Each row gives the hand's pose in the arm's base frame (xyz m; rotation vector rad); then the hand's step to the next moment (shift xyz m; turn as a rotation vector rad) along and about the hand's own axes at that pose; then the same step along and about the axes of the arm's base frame.
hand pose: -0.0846 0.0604 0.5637 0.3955 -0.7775 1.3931
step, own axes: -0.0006 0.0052 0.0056 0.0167 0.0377 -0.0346
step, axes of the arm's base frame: -0.0064 -0.0033 0.0025 -0.0279 0.0416 -0.0198
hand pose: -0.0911 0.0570 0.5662 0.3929 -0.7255 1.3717
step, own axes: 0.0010 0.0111 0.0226 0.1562 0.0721 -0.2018
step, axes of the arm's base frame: -0.0161 -0.0118 0.0154 -0.0173 0.2592 -0.0531
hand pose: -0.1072 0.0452 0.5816 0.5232 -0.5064 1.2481
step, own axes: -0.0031 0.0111 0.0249 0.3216 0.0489 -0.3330
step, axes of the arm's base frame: -0.0133 -0.0153 0.0185 0.0546 0.4591 -0.0547
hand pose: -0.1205 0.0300 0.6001 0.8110 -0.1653 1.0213
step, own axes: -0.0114 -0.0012 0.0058 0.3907 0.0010 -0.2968
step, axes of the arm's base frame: -0.0038 -0.0121 -0.0020 0.1391 0.4700 -0.0211
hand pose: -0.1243 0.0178 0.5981 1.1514 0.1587 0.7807
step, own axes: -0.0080 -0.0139 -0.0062 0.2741 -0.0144 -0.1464
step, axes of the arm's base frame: -0.0023 -0.0028 -0.0168 0.1351 0.2802 -0.0014
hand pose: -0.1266 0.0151 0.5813 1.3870 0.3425 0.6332
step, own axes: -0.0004 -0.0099 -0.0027 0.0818 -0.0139 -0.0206
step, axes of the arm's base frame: 0.0002 0.0014 -0.0102 0.0557 0.0646 -0.0058
